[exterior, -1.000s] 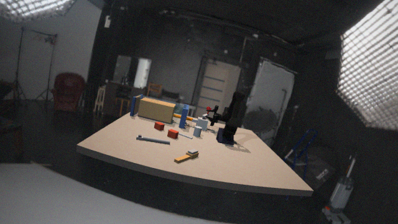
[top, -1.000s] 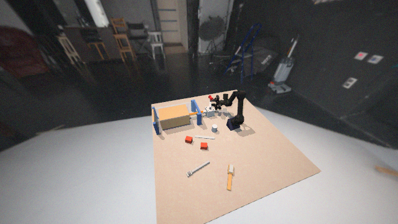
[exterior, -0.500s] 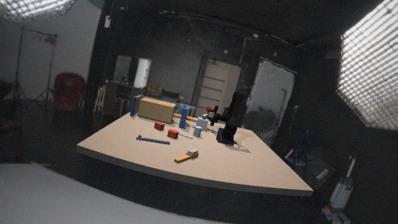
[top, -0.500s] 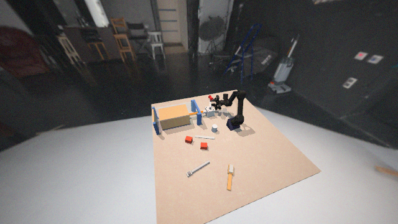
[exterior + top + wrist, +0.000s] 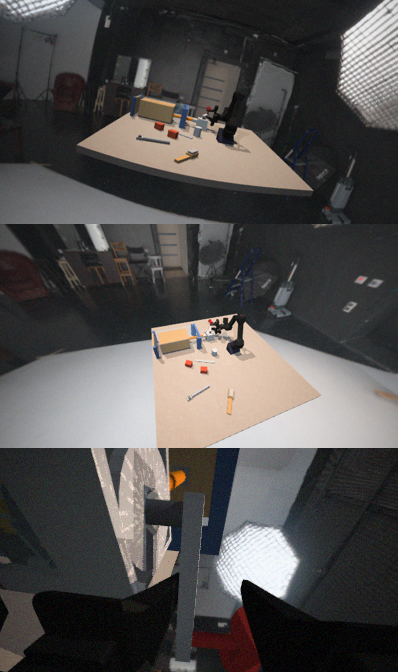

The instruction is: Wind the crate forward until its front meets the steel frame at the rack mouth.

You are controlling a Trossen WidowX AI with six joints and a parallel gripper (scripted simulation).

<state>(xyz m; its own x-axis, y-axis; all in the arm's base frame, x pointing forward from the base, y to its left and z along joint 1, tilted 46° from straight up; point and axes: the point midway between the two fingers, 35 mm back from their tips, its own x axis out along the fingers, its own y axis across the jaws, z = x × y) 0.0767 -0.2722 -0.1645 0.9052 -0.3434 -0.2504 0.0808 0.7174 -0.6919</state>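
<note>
Now: gripper tip 1 cm past the winch handle, 1 cm to the left of it and 1 cm above it. From my gripper tip the other things lie so: grey winch 4 cm to the left, 10 cm below; then red knob 3 cm behind, 4 cm to the right, 2 cm above; then blue steel frame 18 cm ahead, 2 cm to the left, 3 cm below.
</note>
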